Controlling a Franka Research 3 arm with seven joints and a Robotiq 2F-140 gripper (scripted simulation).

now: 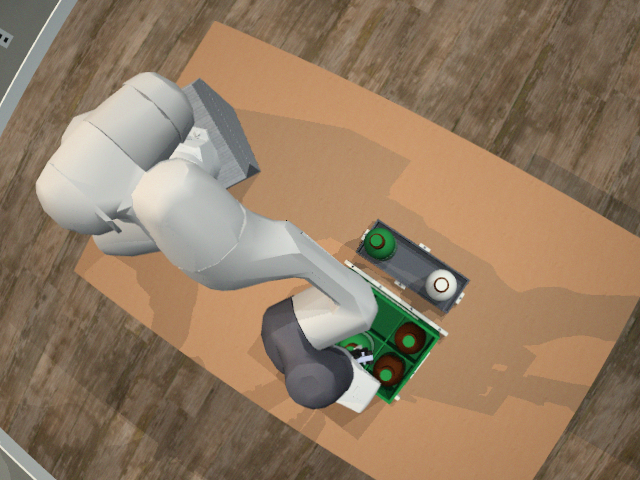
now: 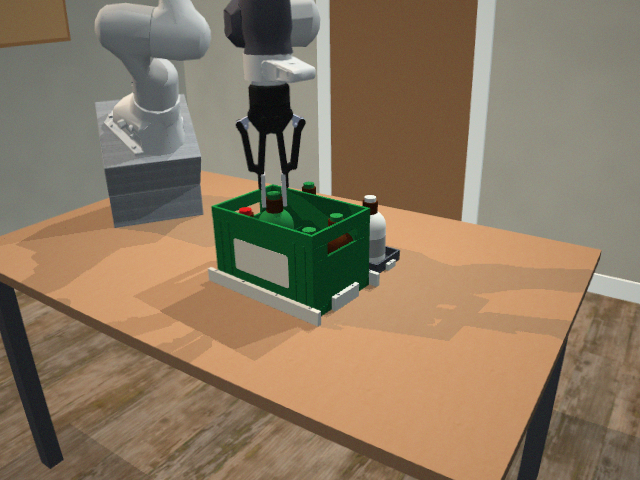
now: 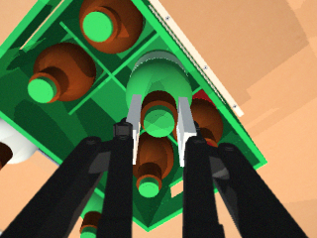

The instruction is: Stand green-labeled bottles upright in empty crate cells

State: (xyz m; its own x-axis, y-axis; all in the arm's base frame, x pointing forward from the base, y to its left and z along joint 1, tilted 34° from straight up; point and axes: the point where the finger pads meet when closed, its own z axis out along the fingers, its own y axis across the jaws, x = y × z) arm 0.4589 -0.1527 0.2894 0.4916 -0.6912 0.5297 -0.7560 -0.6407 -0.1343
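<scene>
Now: the green crate 140 mm below my hand, 40 mm to the left of it and 10 mm ahead of it. From my hand the other things lie so: white-labeled bottle 210 mm to the left, 140 mm below, 120 mm ahead; grey tray 230 mm to the left, 210 mm below, 40 mm ahead.
</scene>
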